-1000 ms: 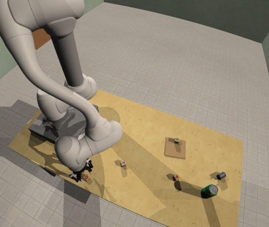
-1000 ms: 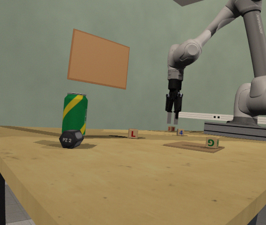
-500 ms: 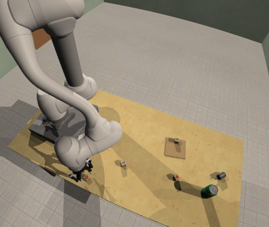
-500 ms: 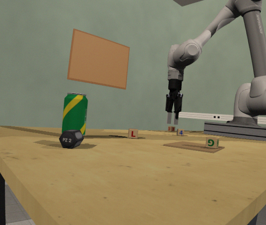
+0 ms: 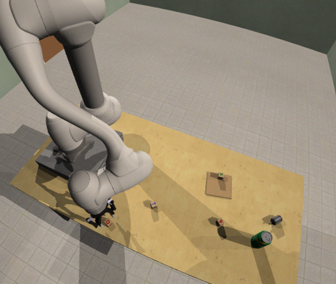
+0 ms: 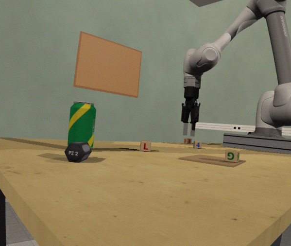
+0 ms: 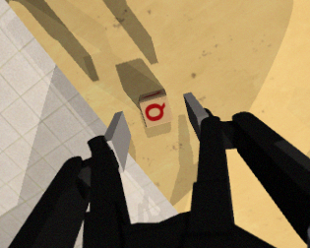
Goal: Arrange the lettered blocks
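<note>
Now: the brown mat 37 cm ahead of my hand, 49 cm to the left of it and 7 cm below it. The rest, counted from my hand: yellow can (67 cm ahead, 31 cm to the left, 1 cm below); then T block (13 cm ahead, 20 cm to the left, 6 cm below).
</note>
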